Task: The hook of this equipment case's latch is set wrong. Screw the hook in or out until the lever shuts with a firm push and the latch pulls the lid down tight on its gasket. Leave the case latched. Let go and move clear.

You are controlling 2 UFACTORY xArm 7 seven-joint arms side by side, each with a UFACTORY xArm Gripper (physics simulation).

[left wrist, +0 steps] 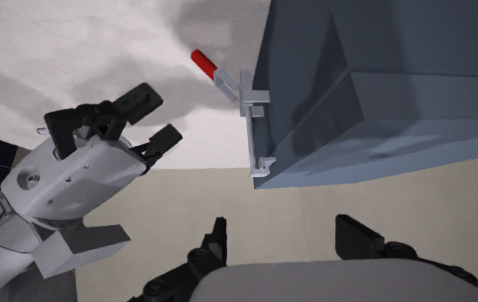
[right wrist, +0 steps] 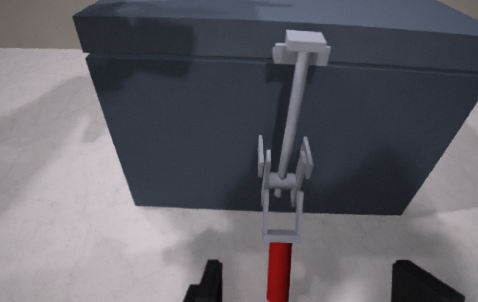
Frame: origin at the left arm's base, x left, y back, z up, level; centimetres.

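Seen in the pictures: left gripper, fingertip midpoint: (left wrist: 281, 234); right gripper, fingertip midpoint: (left wrist: 167, 114) (right wrist: 307, 289).
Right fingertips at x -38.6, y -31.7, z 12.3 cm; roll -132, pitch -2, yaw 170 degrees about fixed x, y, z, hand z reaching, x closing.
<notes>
Offsets run from my right fingertips to a thing's top centre. "pt": to the spot under its first point. Level surfaces: height alone.
The blue-grey equipment case {pt dz +3.6, dx +11.4, dy -20.2 cm} (left wrist: 415, 40) (right wrist: 190, 130) stands with its lid {pt dz +7.3, dx +5.6, dy -14.4 cm} (right wrist: 175, 37) on; a dark seam runs beneath the lid's front edge. The hook's rod {dz +8.3, dx -2.1, dy -11.0 cm} (left wrist: 251, 135) (right wrist: 295, 105) runs from the cross barrel {pt dz -3.0, dx -1.9, dy -9.8 cm} (right wrist: 282, 181) up to the hook head {pt dz +8.3, dx -1.9, dy -10.4 cm} (right wrist: 306, 40), which sits at the lid's catch {pt dz +7.1, dx -0.9, dy -11.3 cm} (right wrist: 281, 54); whether it bears there I cannot tell. The lever's red handle {pt dz -7.4, dx -0.2, dy -4.7 cm} (left wrist: 204, 65) (right wrist: 279, 272) points down and away from the case, so the lever is open. My right gripper (left wrist: 167, 114) (right wrist: 306, 281) is open, apart from the handle. My left gripper (left wrist: 281, 234) is open, away from the latch.
The case stands on a pale marbled table top {dz -12.3 cm} (left wrist: 215, 147) (right wrist: 45, 165). The right arm (left wrist: 75, 185) reaches in from the left in the left wrist view. Beige floor (left wrist: 300, 205) shows beyond the table's edge, below the left gripper's fingers.
</notes>
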